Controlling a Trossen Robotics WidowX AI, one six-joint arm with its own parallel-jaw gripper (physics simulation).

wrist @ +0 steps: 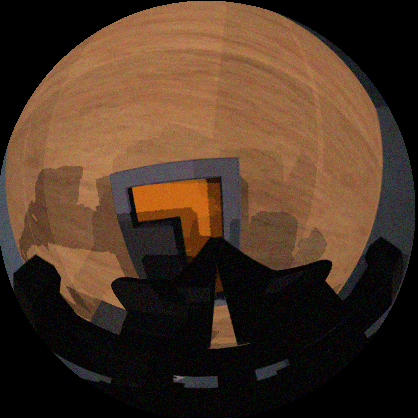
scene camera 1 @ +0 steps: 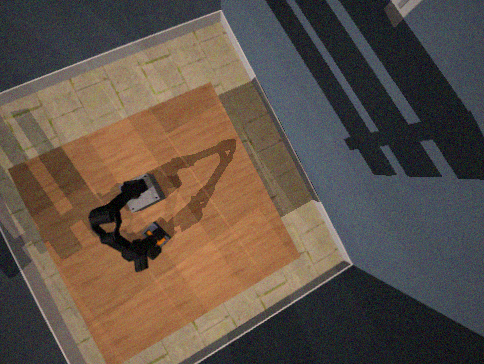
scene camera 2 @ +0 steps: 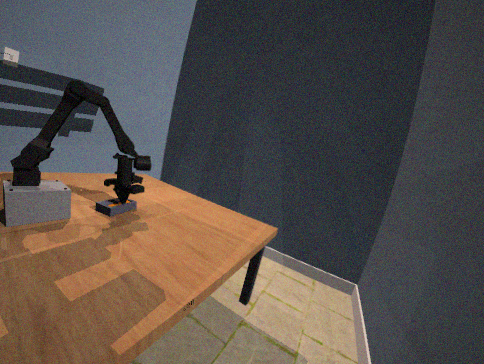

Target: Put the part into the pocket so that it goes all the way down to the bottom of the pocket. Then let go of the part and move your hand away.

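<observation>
The orange L-shaped part lies in the L-shaped pocket of the grey block. In the wrist view a dark gap shows along its edges, and its lower end is hidden behind the fingers. Whether it rests on the pocket's bottom cannot be told. My gripper is shut with its fingertips together and nothing between them. It points down, with its tips at or just above the part's long leg.
The arm's light grey base box stands on the wooden table near the block. The table's edge and a dark leg show in the second scene view. Shadows cross the table.
</observation>
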